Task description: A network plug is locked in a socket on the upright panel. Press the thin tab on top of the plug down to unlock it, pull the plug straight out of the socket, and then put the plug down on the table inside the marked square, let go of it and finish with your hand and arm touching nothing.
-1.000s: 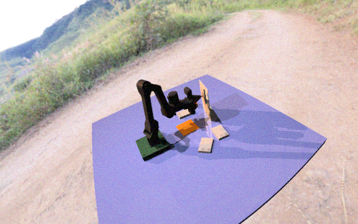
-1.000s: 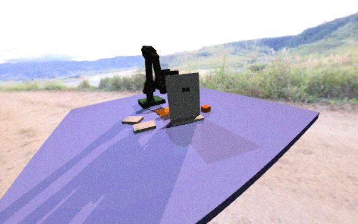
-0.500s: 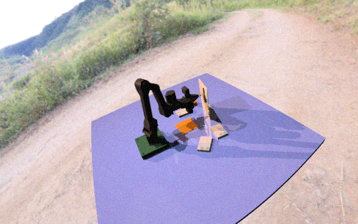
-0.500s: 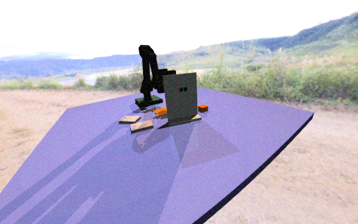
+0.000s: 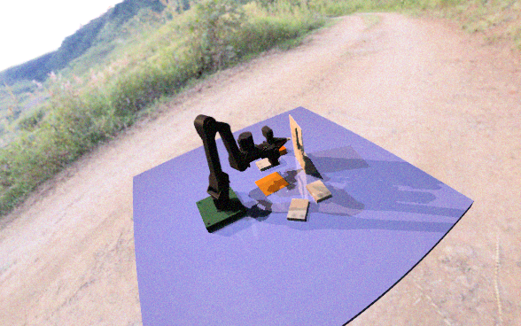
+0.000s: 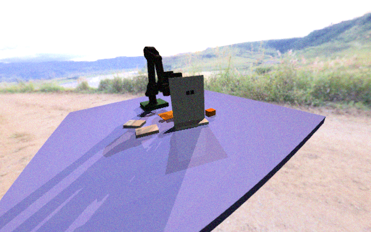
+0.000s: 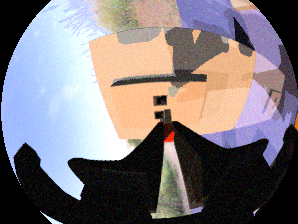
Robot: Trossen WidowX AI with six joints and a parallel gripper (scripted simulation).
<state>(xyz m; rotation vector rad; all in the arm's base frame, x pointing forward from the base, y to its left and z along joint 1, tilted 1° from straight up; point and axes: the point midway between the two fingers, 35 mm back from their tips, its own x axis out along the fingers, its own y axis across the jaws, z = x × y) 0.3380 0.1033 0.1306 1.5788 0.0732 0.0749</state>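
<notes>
The orange marked square is 13 cm behind my gripper tip, 6 cm to the right of it and 16 cm below it. Round my gripper tip: plug: right at my gripper tip; orange block: 2 cm ahead, 15 cm to the left, 14 cm below; tan panel: 6 cm ahead, 1 cm to the right, 5 cm below.
</notes>
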